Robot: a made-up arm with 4 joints. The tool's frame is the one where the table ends.
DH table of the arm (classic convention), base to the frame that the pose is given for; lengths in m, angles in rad. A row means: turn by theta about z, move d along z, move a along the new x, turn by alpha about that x. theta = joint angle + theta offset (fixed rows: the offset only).
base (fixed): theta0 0  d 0.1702  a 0  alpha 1.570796
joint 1: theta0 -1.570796  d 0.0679  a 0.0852  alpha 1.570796
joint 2: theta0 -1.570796  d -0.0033  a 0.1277  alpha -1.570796
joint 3: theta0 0  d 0.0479  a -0.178  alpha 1.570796
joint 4: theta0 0  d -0.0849  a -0.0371  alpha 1.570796
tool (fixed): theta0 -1.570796  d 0.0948  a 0  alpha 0
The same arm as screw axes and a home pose.
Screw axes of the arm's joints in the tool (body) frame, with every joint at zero. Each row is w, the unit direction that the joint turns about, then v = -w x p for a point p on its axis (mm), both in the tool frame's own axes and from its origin. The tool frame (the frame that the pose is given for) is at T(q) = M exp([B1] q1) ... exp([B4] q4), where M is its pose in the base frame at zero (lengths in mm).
B1 = (-0.000001, -1, -0.000001, 38.3, 0.0, 88.2)
B2 = (-1, 0.000001, 0.000001, 0.0, 46.9, 87.4)
B3 = (-0.000001, 0.000001, -1, -215.1, -84.9, 0.0)
B4 = (-1, 0.000001, 0.000001, 0.0, 94.8, 37.1)
M: xyz 88.2 -155.3 131.9 (mm) rpy 0.00 0.00 0.00 (deg, as in URDF)

